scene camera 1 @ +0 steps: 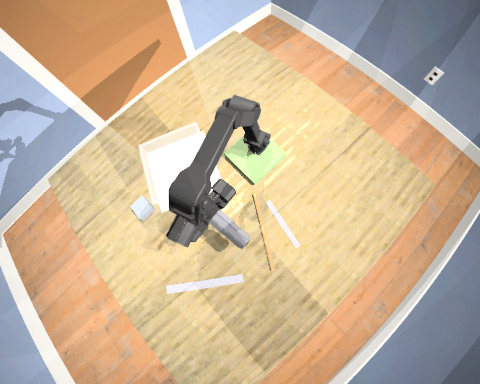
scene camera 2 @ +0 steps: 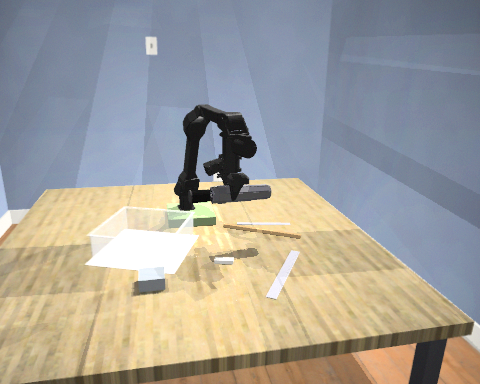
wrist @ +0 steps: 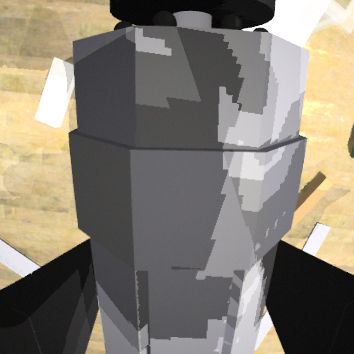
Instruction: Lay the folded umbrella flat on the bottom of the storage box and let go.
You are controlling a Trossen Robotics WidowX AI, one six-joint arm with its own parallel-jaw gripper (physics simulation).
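Seen in the pictures: gripper, fingertip midpoint: (scene camera 1: 213, 214) (scene camera 2: 230, 197) (wrist: 179, 243); arm's base, link origin: (scene camera 1: 258, 146) (scene camera 2: 186, 207).
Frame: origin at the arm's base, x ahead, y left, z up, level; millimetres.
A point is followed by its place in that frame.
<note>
The folded umbrella (scene camera 1: 231, 230) {z 179, x 328, y 167 mm} (scene camera 2: 259, 193) {z 158, x 354, y 179 mm} (wrist: 185, 195) {z 186, x 331, y 49 mm} is thick and grey, with a black handle. It hangs roughly level, well above the table, outside the storage box and to its right in the second scene view. My gripper (scene camera 2: 235, 194) {z 143, x 329, y 86 mm} (wrist: 179, 243) {z 143, x 329, y 86 mm} points down and is shut on its grey body, with a black finger on each side in the wrist view. In the first scene view the arm hides the fingers. The storage box (scene camera 1: 148, 175) {z 52, x 383, y -245 mm} (scene camera 2: 150, 219) {z 24, x 150, y -163 mm} has pale see-through walls and a white bottom; the arm covers part of it in the first scene view.
A grey block (scene camera 1: 142, 208) {z 3, x 501, y -194 mm} (scene camera 2: 151, 283) {z -9, x 536, y -208 mm} stands near the box. The arm's base is on a green block (scene camera 1: 255, 170) {z 0, x 90, y 60 mm} (scene camera 2: 202, 220) {z -12, x 128, y 37 mm}. A thin brown stick (scene camera 1: 262, 232) {z -21, x 260, y 233 mm} (scene camera 2: 262, 231) {z -28, x 261, y 234 mm}, white strips (scene camera 1: 205, 283) {z -31, x 546, y 192 mm} (scene camera 2: 283, 275) {z -31, x 572, y 176 mm} and a small white piece (scene camera 2: 223, 261) {z -24, x 447, y 26 mm} lie on the table.
</note>
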